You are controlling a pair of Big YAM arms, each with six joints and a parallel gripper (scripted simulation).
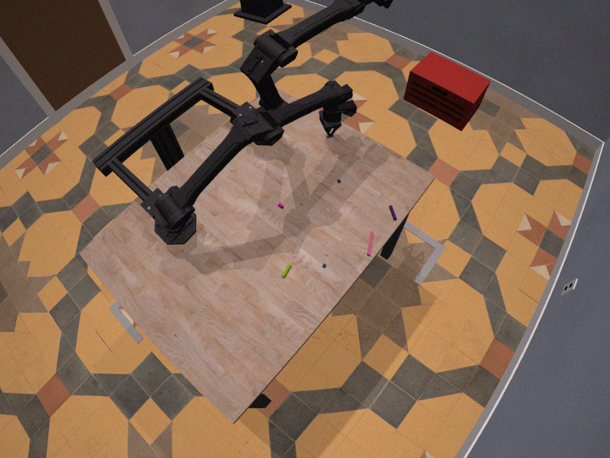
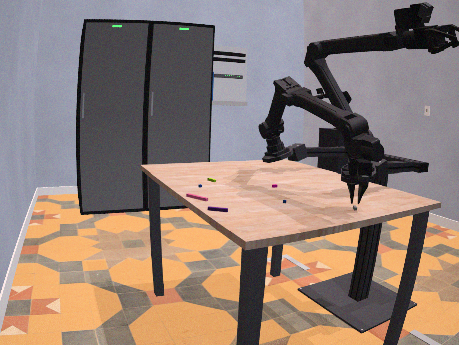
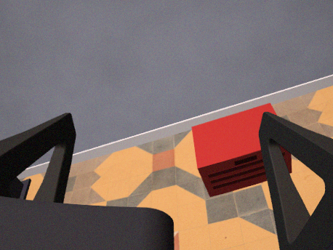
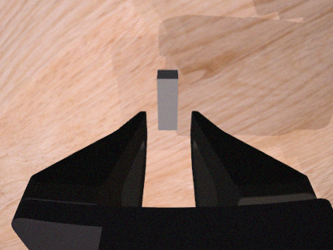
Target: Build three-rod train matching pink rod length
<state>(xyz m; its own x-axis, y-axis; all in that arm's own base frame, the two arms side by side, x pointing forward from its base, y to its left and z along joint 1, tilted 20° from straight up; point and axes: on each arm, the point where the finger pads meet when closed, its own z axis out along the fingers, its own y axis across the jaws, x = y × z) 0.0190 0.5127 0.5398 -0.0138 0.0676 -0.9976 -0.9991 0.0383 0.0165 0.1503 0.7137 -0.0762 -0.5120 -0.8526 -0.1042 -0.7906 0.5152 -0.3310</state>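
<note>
The grey rod is 2 cm below my right hand. Round my right hand: lime rod: 60 cm to the right, 20 cm ahead, 2 cm below.
</note>
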